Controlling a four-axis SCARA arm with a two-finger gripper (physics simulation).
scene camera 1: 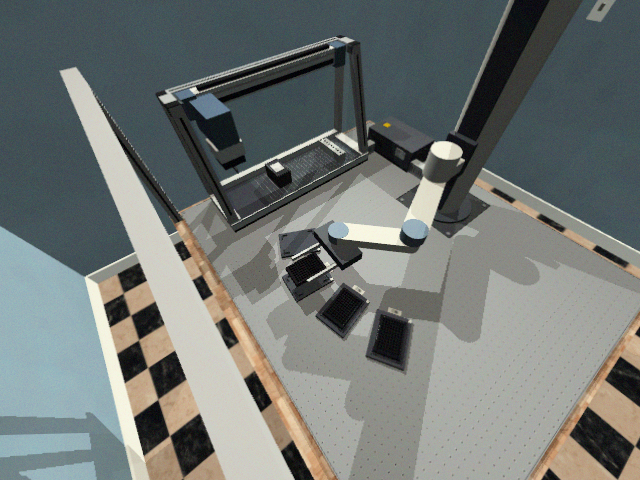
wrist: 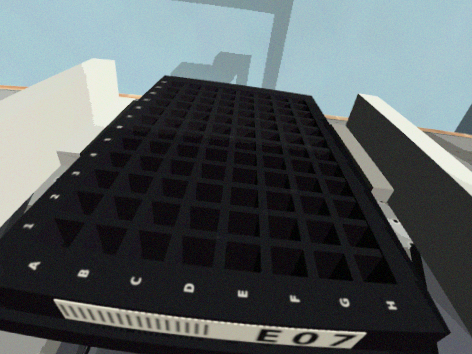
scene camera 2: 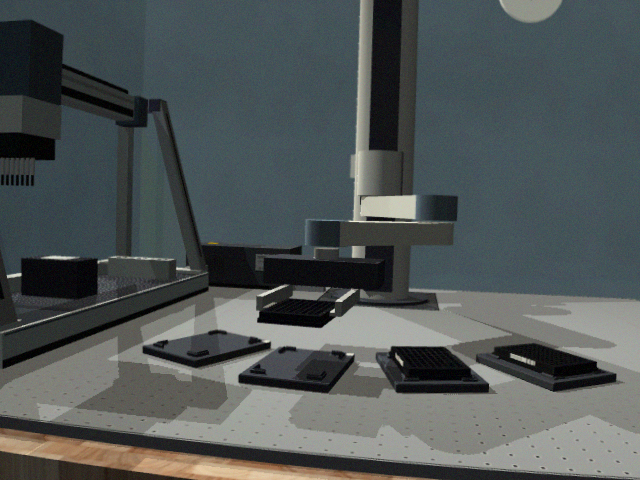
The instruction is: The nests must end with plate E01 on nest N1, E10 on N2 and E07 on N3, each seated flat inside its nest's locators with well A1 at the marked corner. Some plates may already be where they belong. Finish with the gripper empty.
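Frame: origin at the arm's base, x back, y left, z down, level; millimetres.
Seen in the pictures: gripper, between the fingertips: (scene camera 1: 299, 270) (wrist: 236, 99) (scene camera 2: 298, 306); arm's base, origin of its link: (scene camera 1: 441, 204) (scene camera 2: 379, 302).
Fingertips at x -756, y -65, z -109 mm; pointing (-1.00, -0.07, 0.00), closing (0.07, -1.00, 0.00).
Offsets run from my fingertips to a thing's top centre. "*": to the spot under its first point.
Black plate E07 @(dz +4, dx +25, dy +2 mm) (scene camera 1: 306, 267) (scene camera 2: 296, 312) (wrist: 232, 175) is held level in the air, its label and well A1 end facing the wrist camera. My gripper (scene camera 1: 301, 268) (scene camera 2: 302, 305) (wrist: 236, 99) is shut on its long sides. Below it is a bare dark nest @(dz +79, dx +25, dy +1 mm) (scene camera 1: 299, 293) (scene camera 2: 297, 369) with corner locators. Another bare nest @(dz +79, dx +96, dy -160 mm) (scene camera 1: 289, 242) (scene camera 2: 206, 347) lies beside that one. A black plate @(dz +70, dx +55, dy +176 mm) (scene camera 1: 342, 308) (scene camera 2: 431, 361) sits on a third nest @(dz +80, dx +55, dy +176 mm) (scene camera 2: 444, 386), and another black plate @(dz +70, dx +112, dy +347 mm) (scene camera 1: 392, 335) (scene camera 2: 545, 358) on a fourth nest @(* dz +91, dx +40, dy +387 mm) (scene camera 2: 584, 383). Both look flat; their codes and the nest numbers are unreadable.
A gantry machine (scene camera 1: 258, 67) with a tray deck stands at the back left, with a black block @(* dz -22, dx +211, dy -467 mm) (scene camera 1: 279, 173) (scene camera 2: 59, 277) on its deck. A dark box @(* dz -19, dx +833, dy -299 mm) (scene camera 1: 400, 139) (scene camera 2: 232, 263) stands near the arm's column (scene camera 1: 498, 87) (scene camera 2: 385, 77).
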